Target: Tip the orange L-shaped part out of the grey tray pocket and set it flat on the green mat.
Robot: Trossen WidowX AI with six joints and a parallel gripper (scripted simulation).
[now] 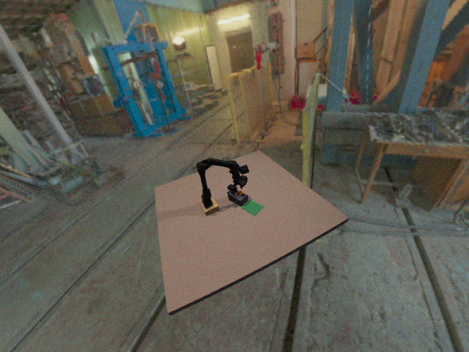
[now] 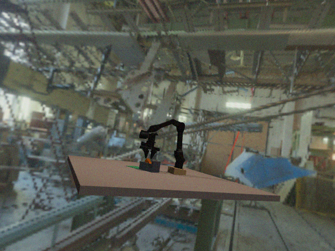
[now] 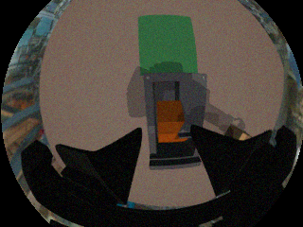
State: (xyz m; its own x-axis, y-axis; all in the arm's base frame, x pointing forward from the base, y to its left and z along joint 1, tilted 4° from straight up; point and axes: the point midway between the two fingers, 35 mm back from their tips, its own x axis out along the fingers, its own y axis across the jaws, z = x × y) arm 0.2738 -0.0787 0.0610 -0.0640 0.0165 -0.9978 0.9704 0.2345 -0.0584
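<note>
Right now the orange L-shaped part is 6 cm below my gripper tip, 3 cm to the left of it and 3 cm behind it. Round my gripper tip: green mat 15 cm to the right, 11 cm below, 2 cm ahead.
</note>
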